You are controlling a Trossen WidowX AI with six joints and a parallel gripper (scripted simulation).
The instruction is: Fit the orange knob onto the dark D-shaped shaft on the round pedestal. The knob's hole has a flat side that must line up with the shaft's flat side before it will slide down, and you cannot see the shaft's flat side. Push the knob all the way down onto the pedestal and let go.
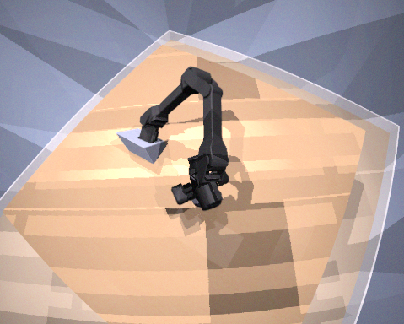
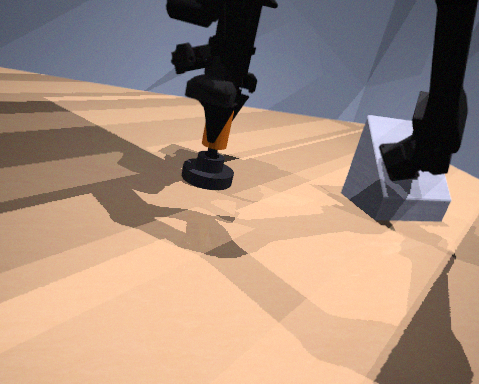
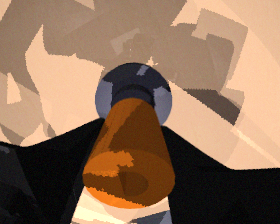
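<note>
Right now the orange knob is 20 mm above my gripper tip. From my gripper tip the other things lie so: dark pedestal 40 mm below.
</note>
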